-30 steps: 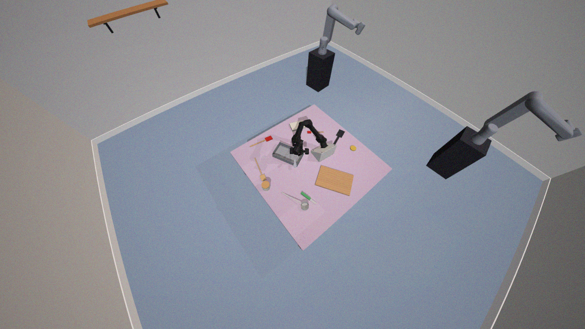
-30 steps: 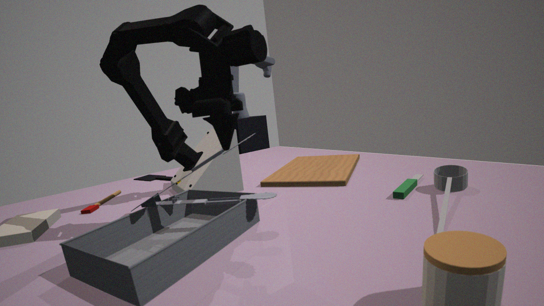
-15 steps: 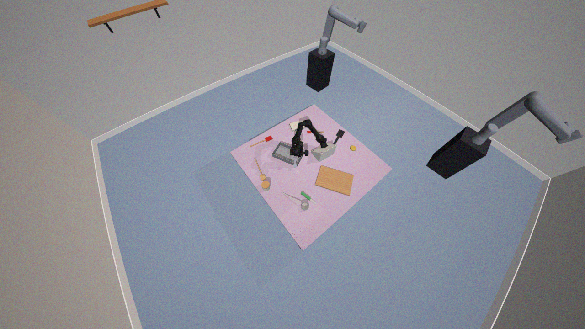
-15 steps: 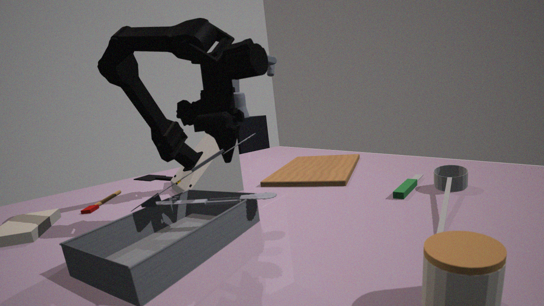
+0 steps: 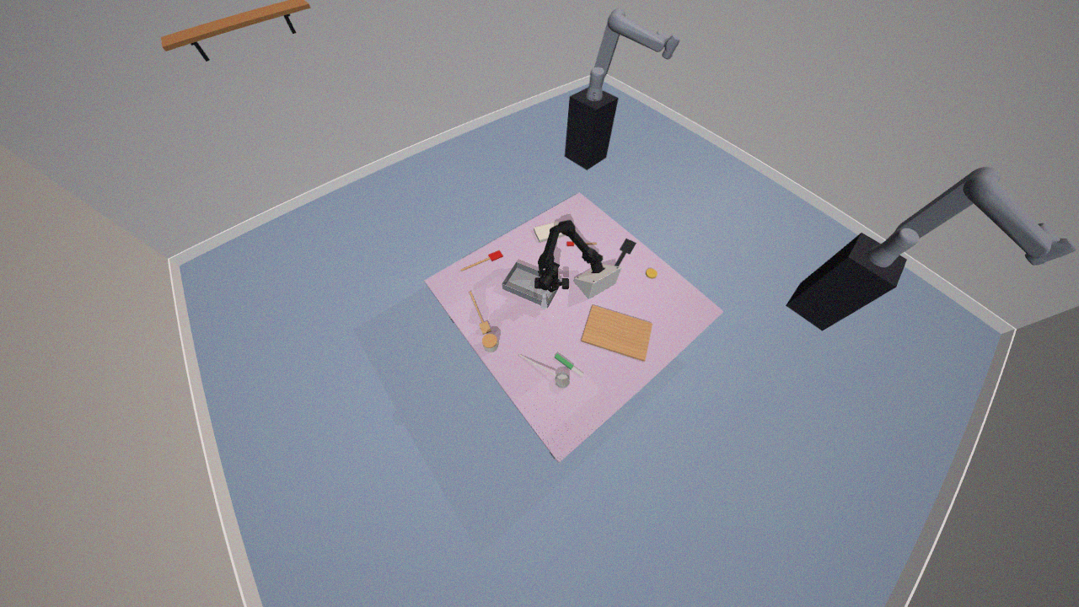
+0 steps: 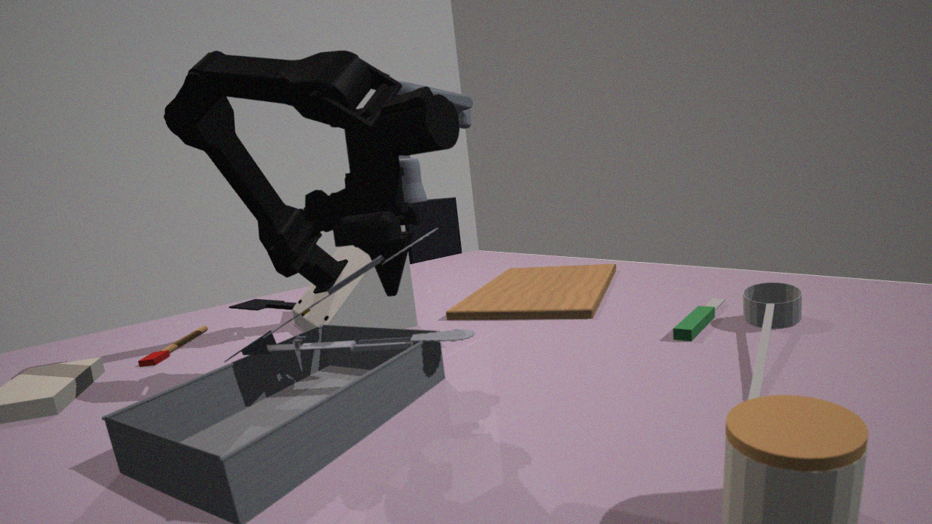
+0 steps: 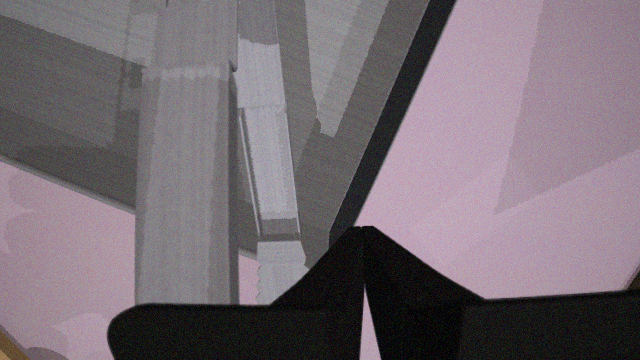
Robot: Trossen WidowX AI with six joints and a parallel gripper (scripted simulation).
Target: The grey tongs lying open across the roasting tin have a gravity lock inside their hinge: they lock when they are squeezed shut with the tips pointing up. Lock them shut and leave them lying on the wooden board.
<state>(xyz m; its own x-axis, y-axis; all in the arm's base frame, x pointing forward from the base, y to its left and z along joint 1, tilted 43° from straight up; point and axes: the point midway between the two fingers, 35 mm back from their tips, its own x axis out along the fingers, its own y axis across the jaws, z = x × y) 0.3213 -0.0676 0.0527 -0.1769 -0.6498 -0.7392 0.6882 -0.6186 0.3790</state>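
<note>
Right now the yellow mark is 90 mm to the right of my gripper tip and 40 mm behind it. The rest, counted from my gripper tip: wooden board (410 mm to the left, 120 mm behind, 90 mm below); grey roasting tin (150 mm to the right, 70 mm below, 10 mm ahead); beige block (380 mm to the right, 370 mm behind, 90 mm below).
</note>
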